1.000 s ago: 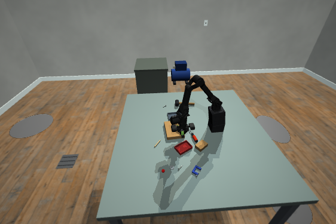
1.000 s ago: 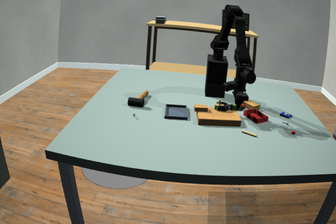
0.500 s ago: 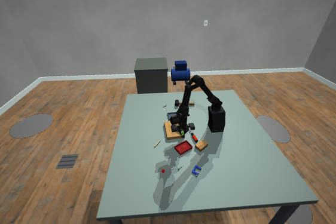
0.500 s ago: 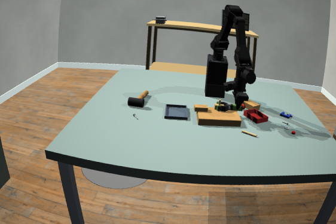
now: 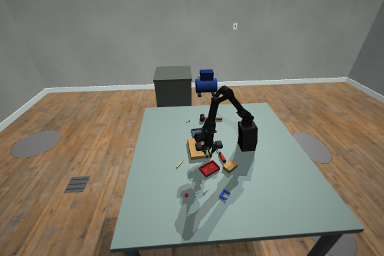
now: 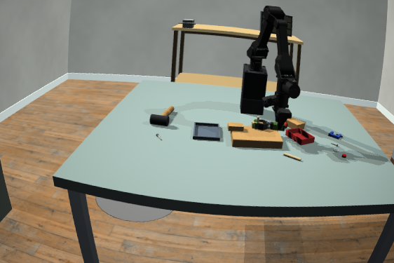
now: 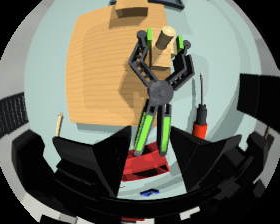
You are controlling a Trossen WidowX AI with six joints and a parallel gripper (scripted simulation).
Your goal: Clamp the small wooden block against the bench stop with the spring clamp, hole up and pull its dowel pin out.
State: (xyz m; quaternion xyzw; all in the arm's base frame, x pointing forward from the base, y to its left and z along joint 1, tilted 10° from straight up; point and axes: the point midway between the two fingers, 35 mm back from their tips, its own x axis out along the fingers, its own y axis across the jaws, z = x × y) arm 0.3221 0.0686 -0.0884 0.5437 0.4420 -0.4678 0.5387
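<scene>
My gripper is now 10 mm past the dowel pin, 90 mm to the left of it and 20 mm above it. The rest, counted from my hand: spare wooden block 130 mm behind, 120 mm to the left, 60 mm below; then red tray 20 mm ahead, 110 mm to the left, 70 mm below; then wooden board 50 mm ahead, 100 mm to the right, 60 mm below.
</scene>
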